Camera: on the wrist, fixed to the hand. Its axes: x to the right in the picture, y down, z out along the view.
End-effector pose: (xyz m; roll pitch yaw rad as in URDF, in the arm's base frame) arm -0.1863 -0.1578 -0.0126 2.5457 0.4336 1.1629
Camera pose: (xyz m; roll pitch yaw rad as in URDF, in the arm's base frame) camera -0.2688 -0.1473 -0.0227 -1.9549 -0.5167 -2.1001
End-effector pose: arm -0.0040 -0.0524 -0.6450 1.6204 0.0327 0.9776
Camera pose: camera -0.0420 -0.0498 -0.7196 -1.0831 0.0001 -2.2962
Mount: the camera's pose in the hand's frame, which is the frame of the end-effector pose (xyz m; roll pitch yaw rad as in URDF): -0.0167 -0.0767 -0.0292 0.5377 0.1304 -3.1022
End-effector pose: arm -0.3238 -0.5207 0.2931 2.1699 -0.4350 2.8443
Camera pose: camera -0.3479 -0.5838 0.2436 -1.6911 0.3901 -0.4377
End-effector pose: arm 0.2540 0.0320 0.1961 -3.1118 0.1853 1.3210
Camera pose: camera 0.1779 0.0405 0.2301 -2.6270 -0.3167 -1.8576
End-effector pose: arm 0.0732 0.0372 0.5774 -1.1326 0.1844 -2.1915
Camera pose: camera 0.0287 0.0763 0.6366 1.6441 -0.1629 1.0866
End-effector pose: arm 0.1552 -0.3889 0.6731 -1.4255 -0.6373 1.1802
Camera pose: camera 0.1708 -0.4560 0.7208 2.0570 0.6109 -1.7967
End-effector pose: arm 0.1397 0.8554 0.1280 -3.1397 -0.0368 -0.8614
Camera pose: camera 0.1863 0.9188 0.1567 -2.6072 -0.0937 2.2412
